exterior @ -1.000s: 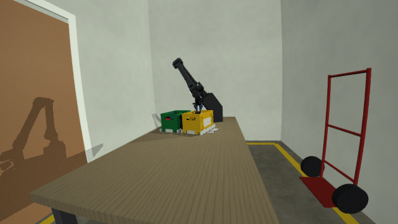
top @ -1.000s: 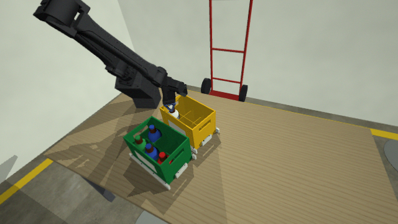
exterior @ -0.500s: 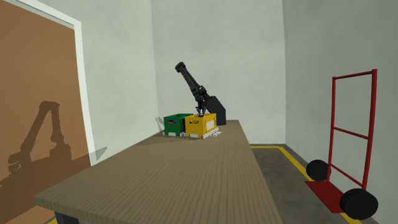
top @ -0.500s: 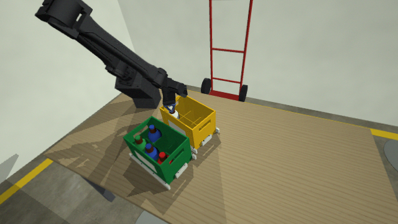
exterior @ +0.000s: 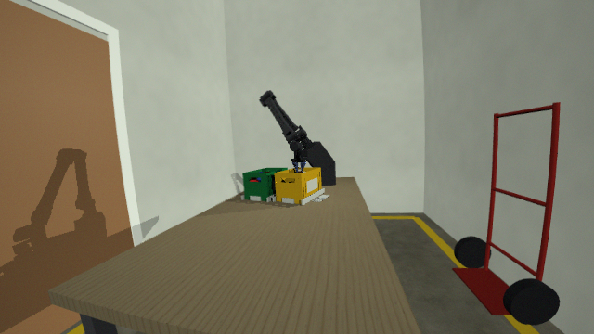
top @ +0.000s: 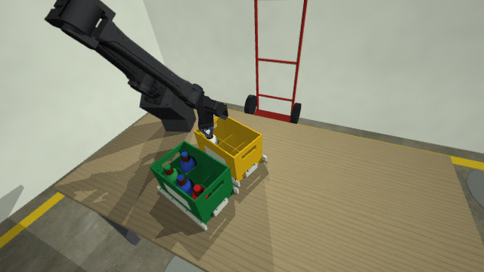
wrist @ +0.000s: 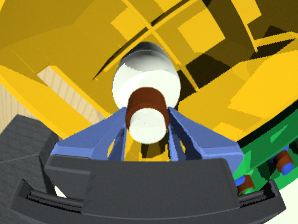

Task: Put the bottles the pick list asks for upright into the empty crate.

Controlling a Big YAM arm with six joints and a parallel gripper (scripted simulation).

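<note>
My gripper is now 60 mm above the white-labelled bottle. Also, from my hand: green crate (230 mm to the right, 70 mm below, 20 mm ahead); then pick list (150 mm below, 150 mm ahead, 130 mm to the left); then yellow crate (100 mm ahead, 70 mm below).
</note>
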